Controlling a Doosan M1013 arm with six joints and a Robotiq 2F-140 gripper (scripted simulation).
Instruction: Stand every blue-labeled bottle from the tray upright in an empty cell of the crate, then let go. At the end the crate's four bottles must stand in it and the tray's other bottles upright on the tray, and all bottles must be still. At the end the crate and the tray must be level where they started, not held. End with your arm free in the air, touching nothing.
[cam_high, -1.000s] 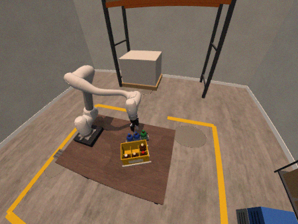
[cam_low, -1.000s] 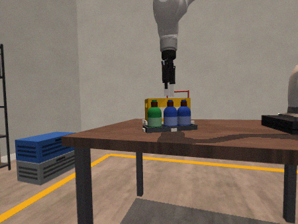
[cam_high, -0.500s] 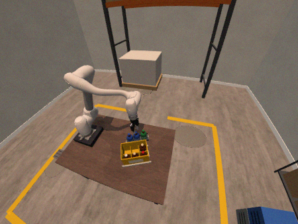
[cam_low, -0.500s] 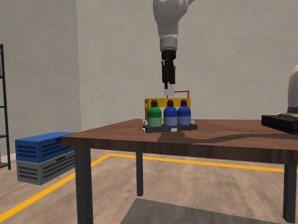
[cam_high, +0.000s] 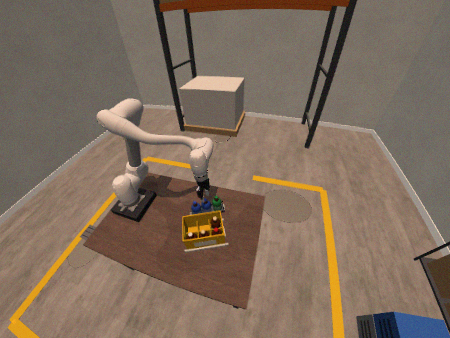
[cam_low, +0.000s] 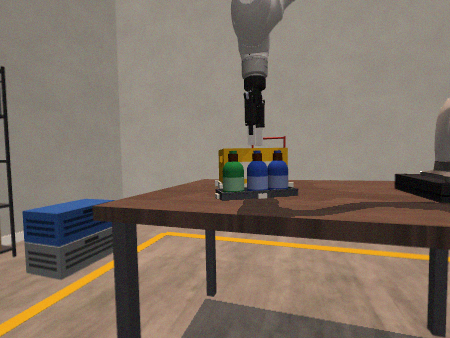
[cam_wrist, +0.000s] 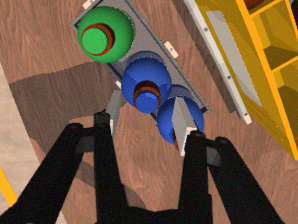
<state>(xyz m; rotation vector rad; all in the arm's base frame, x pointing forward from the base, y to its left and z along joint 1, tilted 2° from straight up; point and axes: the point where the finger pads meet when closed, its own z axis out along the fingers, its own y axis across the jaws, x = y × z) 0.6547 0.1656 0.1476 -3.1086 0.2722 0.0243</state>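
Now: the green-labeled bottle 7 cm ahead of my hand, 5 cm to the left of it and 12 cm below it. Also, from my hand: yellow crate: 7 cm ahead, 21 cm to the right, 12 cm below; then tray: 20 cm below.
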